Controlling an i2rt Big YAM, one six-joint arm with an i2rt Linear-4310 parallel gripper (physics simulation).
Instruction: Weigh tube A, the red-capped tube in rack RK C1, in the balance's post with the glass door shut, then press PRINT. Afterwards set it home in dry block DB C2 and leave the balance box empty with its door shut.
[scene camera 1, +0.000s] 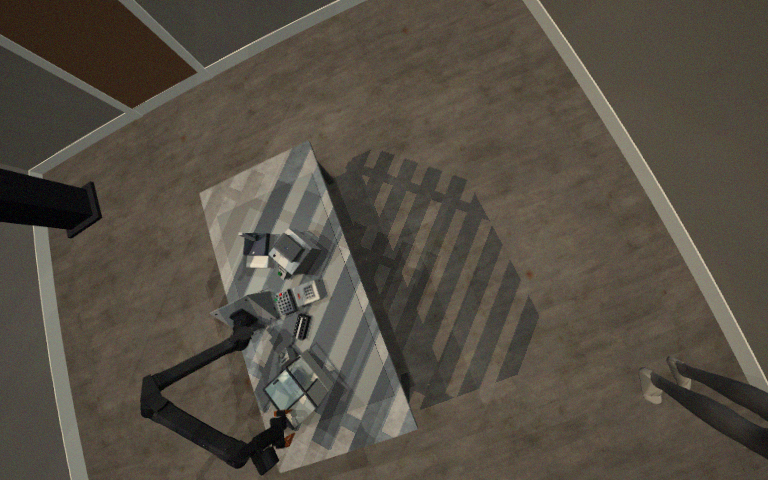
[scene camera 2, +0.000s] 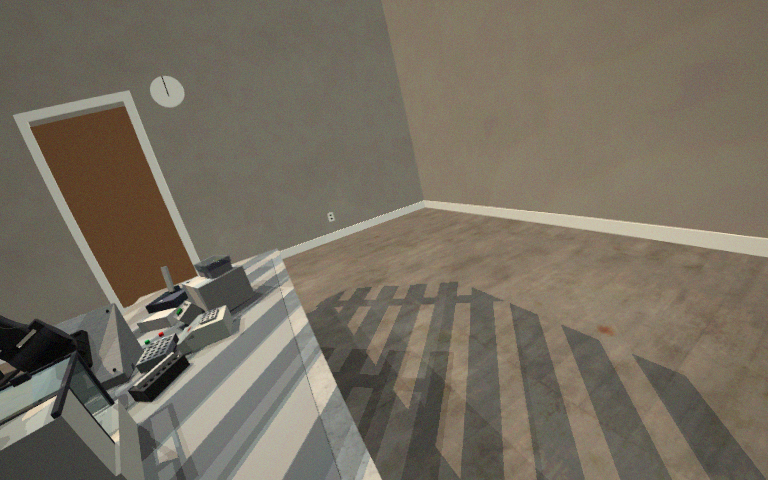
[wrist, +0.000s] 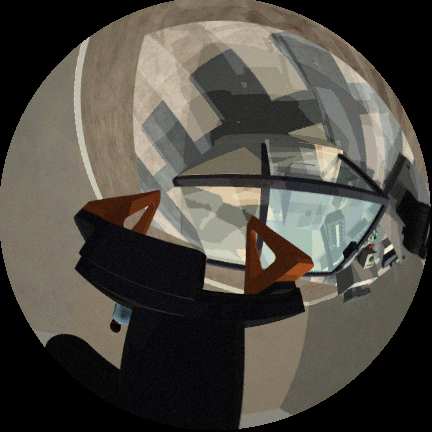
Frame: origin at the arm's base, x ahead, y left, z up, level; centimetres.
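Seen in the pictures: gripper, fingertip midpoint: (scene camera 1: 292, 421) (wrist: 205, 207); arm's base, link origin: (scene camera 1: 244, 317).
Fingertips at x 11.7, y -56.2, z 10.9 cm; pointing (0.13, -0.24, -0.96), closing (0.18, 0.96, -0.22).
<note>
Offsets run from my fingertips to a thing's top centre. "*": to the spot under its first point.
My gripper (scene camera 1: 286, 426) (wrist: 205, 207) is open and empty, its orange fingers apart beside the near end of the glass-walled balance box {dx +1.4, dy +14.2, dz +0.7 cm} (scene camera 1: 304, 388) (scene camera 2: 58, 399) (wrist: 300, 184). The box has dark frame bars and a tinted pane; I cannot tell whether its door is shut. A red cap {dx +10.0, dy +58.6, dz -16.1 cm} (scene camera 1: 279, 294) (scene camera 2: 160, 333) (wrist: 370, 246), apparently tube A's, shows at a grey block with a grid of holes {* dx +8.6, dy +53.2, dz -18.7 cm} (scene camera 1: 284, 303) (scene camera 2: 157, 350). A pale block with a grid {dx +23.8, dy +52.2, dz -14.6 cm} (scene camera 1: 309, 292) (scene camera 2: 209, 328) stands beside it. The rack and dry block labels and the PRINT button are not readable.
A long black rack {dx +12.0, dy +36.8, dz -16.8 cm} (scene camera 1: 302, 327) (scene camera 2: 159, 379) lies between the blocks and the balance. A large grey device {dx +25.5, dy +73.8, dz -2.6 cm} (scene camera 1: 294, 253) (scene camera 2: 220, 288) and a dark open unit {dx +7.3, dy +88.6, dz -11.4 cm} (scene camera 1: 256, 245) stand farther along. A slanted grey panel (scene camera 1: 249, 305) (scene camera 2: 104, 339) stands by the arm's mount. A person's legs (scene camera 1: 713, 401) show on the floor.
</note>
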